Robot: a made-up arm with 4 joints.
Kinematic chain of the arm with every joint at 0, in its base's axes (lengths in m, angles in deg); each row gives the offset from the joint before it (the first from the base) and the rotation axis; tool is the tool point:
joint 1: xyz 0 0 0.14 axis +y
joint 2: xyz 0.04 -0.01 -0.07 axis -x
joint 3: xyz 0.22 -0.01 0 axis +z
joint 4: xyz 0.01 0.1 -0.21 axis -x
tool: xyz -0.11 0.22 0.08
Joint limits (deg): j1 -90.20..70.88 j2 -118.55..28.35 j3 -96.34..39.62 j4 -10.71..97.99
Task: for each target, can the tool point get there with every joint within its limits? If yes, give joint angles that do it. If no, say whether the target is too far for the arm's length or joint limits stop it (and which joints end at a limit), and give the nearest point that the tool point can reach.
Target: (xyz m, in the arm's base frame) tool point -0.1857 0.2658 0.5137
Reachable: yes | joints -71.12 -104.41 -26.03 59.30
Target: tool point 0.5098 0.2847 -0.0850
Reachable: yes | joints -15.94 -4.48 -48.64 44.87
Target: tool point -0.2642 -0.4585 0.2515
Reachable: no: joint limits stop it (at a limit: joint 1, joint 2, joint 4) | nearest point -0.2332 -0.0716 0.3121 | short by 0.393 m
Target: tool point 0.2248 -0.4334 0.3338
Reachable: no: joint limits stop it (at a limit: joint 2, joint 4) | nearest point 0.2468 -0.0762 0.3528 | short by 0.358 m
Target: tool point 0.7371 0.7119 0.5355
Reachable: no: too far | nearest point 0.4791 0.3744 0.3971 | short by 0.447 m
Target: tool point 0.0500 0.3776 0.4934
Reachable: yes | joints -72.17 -56.49 -32.24 30.09
